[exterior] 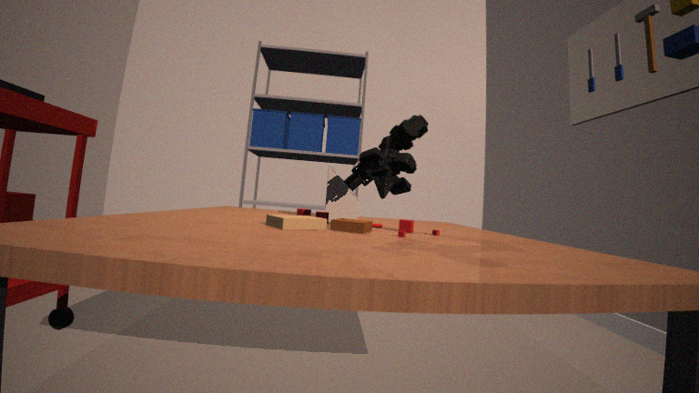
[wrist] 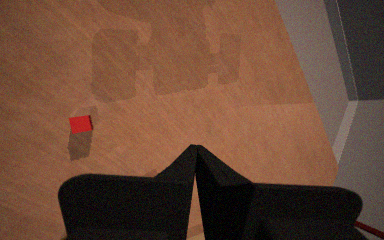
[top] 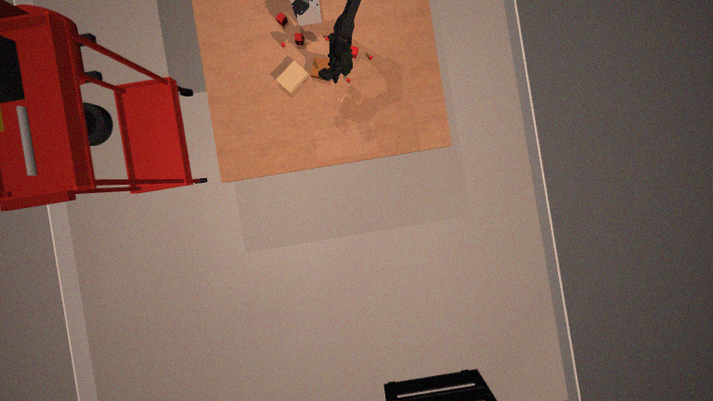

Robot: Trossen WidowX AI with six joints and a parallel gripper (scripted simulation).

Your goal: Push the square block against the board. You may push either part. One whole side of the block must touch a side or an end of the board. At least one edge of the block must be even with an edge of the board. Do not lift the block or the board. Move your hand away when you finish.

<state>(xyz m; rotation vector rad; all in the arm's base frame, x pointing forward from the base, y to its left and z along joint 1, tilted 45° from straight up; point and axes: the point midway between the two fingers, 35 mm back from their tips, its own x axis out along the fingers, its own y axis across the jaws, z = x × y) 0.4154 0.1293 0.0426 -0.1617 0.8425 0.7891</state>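
Now: gripper tip 120 mm past the square block, 80 mm to the left of it and 90 mm above it. The rest, counted from my gripper tip: pale board: 80 mm behind, 240 mm to the right, 90 mm below; red rod: 280 mm behind, 10 mm to the right, 100 mm below.
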